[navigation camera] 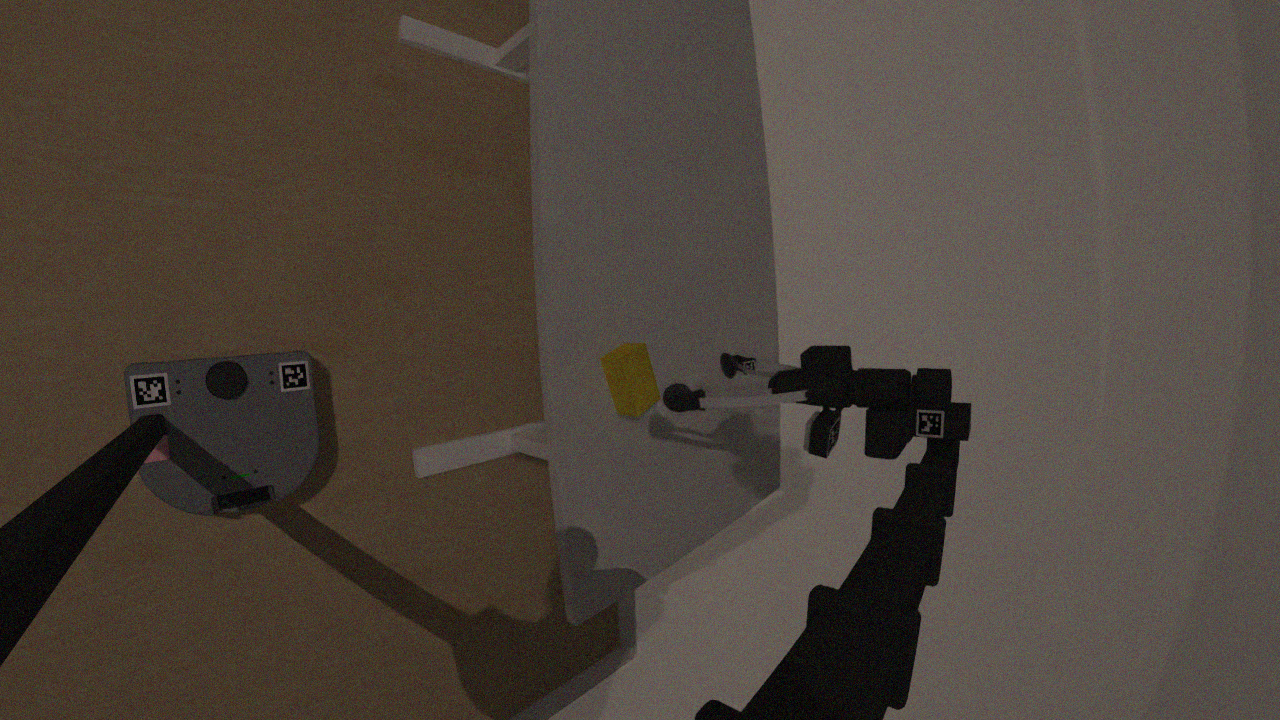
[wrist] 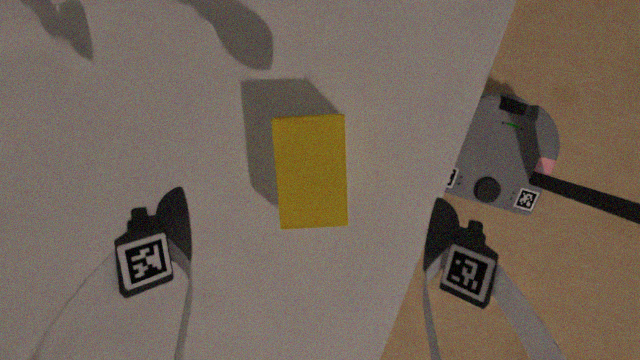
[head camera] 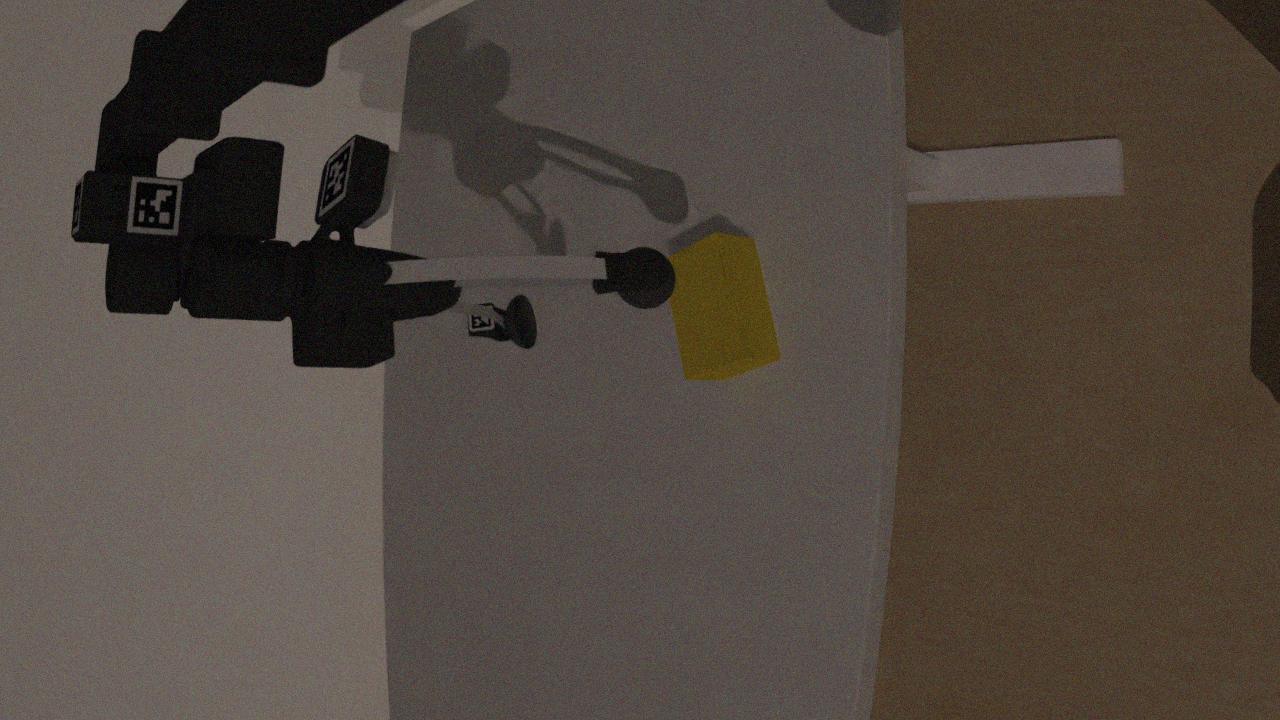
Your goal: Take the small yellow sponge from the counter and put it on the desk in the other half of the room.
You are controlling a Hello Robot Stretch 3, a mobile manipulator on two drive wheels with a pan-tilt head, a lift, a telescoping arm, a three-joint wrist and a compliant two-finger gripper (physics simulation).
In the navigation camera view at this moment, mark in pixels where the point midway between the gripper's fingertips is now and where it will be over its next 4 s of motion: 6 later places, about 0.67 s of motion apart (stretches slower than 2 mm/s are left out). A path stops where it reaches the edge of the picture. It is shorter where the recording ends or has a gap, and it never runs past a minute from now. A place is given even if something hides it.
My gripper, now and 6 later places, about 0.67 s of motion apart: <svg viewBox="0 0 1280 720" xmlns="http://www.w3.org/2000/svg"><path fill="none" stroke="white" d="M694 380L709 381L742 382L738 383L710 390L661 404L595 419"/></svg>
